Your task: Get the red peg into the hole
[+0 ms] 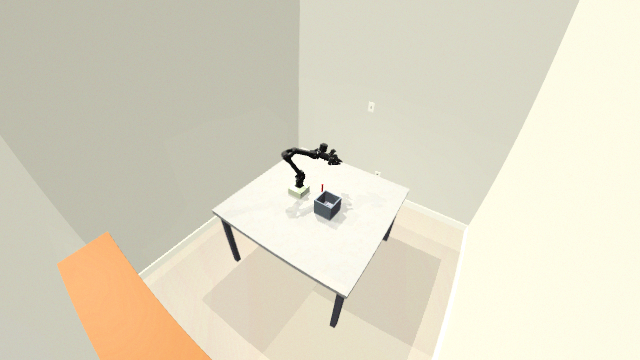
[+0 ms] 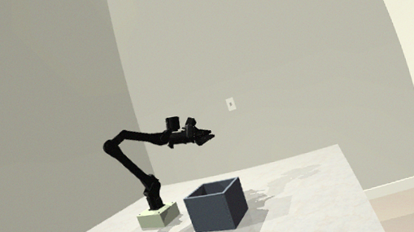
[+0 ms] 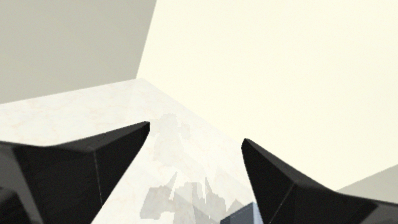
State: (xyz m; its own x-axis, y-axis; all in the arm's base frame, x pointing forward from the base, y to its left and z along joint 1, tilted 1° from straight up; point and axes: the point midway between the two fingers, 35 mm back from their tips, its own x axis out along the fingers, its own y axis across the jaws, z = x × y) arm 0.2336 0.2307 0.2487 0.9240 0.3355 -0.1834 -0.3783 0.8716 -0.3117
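Now: gripper tip 270 mm above the red peg, 110 mm past it and 100 mm to the left of it. From my gripper tip the other things lie so: pale plate 270 mm to the right, 260 mm below, 90 mm ahead.
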